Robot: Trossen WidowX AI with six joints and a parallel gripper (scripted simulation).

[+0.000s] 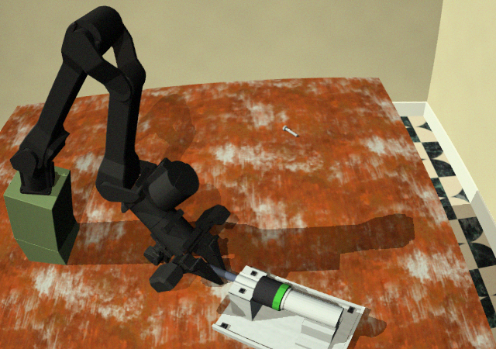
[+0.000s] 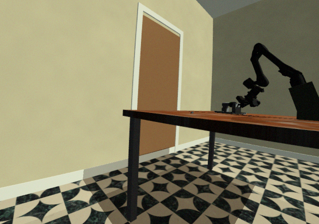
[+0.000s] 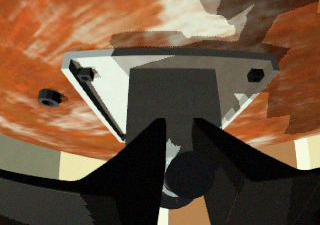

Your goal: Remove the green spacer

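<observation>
Now: hand 50 mm short of the dark shaft and 40 mm to the left of it. The rest, counted from my hand: fixture (110 mm ahead, 100 mm to the right, 30 mm below); green spacer (100 mm ahead, 90 mm to the right).
</observation>
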